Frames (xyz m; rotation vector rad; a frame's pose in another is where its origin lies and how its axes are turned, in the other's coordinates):
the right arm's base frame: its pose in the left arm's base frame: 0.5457 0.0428 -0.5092 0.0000 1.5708 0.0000
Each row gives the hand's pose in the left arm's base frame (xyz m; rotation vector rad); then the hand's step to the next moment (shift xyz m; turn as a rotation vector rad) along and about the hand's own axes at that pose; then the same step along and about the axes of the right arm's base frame.
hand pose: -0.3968 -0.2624 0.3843 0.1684 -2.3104 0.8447
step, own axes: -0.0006 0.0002 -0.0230 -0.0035 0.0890 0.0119
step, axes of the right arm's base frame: -0.0127 0.0142 0.0129 0.0560 0.0620 -0.0330
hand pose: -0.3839 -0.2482 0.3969 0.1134 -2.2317 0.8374
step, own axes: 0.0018 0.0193 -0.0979 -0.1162 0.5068 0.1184
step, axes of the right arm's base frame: -0.0413 0.0741 0.0525 0.4098 0.3069 -0.1492
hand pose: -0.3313 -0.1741 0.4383 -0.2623 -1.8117 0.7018
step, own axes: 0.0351 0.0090 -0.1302 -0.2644 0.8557 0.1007
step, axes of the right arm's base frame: -0.0489 0.0681 0.1060 0.7255 0.5171 -0.1362
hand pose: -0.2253 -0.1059 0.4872 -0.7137 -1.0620 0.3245
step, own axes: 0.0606 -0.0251 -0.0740 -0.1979 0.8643 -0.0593
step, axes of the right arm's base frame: -0.0363 -0.0119 0.0912 0.7331 0.5010 0.0364
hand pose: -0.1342 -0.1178 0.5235 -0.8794 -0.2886 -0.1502
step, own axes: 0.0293 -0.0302 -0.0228 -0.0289 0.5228 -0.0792
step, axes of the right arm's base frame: -0.0176 -0.0371 0.0247 0.4414 0.2684 0.1165
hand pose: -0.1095 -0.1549 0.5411 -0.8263 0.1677 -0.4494
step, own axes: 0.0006 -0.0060 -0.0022 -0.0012 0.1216 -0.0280
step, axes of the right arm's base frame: -0.0030 -0.0053 -0.0021 0.1089 0.0535 0.0290
